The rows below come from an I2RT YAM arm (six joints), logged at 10 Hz.
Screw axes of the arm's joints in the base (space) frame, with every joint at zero. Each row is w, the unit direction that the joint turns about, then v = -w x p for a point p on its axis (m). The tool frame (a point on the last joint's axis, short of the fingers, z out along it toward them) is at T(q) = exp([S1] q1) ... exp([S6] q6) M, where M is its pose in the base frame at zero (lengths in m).
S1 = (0, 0, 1, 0, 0, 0)
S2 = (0, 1, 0, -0.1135, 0, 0.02)
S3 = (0, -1, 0, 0.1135, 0, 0.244)
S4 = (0, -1, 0, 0.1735, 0, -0.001)
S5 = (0, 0, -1, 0, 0.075, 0)
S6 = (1, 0, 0, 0, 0.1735, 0)
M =
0 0 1 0.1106
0 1 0 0
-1 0 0 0.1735
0 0 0 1
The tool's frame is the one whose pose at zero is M.
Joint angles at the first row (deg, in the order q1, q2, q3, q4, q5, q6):
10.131 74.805 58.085 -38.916 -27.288 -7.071
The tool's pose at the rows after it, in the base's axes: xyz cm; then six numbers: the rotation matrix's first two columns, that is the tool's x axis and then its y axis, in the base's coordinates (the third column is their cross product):
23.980 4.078 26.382 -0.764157 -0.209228 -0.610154 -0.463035 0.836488 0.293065
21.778 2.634 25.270 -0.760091 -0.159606 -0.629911 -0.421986 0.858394 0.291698
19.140 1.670 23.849 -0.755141 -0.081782 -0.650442 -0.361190 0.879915 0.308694
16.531 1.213 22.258 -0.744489 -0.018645 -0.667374 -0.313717 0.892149 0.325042
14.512 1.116 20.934 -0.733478 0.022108 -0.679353 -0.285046 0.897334 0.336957
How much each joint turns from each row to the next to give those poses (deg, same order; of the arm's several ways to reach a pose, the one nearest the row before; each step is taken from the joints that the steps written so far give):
-4.327 -4.392 -3.911 -0.765 0.000 -1.398
-3.234 -6.143 -6.582 1.969 -0.415 0.329
-2.557 -7.802 -7.670 2.512 -0.196 2.841
-1.576 -8.283 -7.257 1.444 0.042 2.774
-0.545 -7.150 -5.356 0.129 0.264 2.209

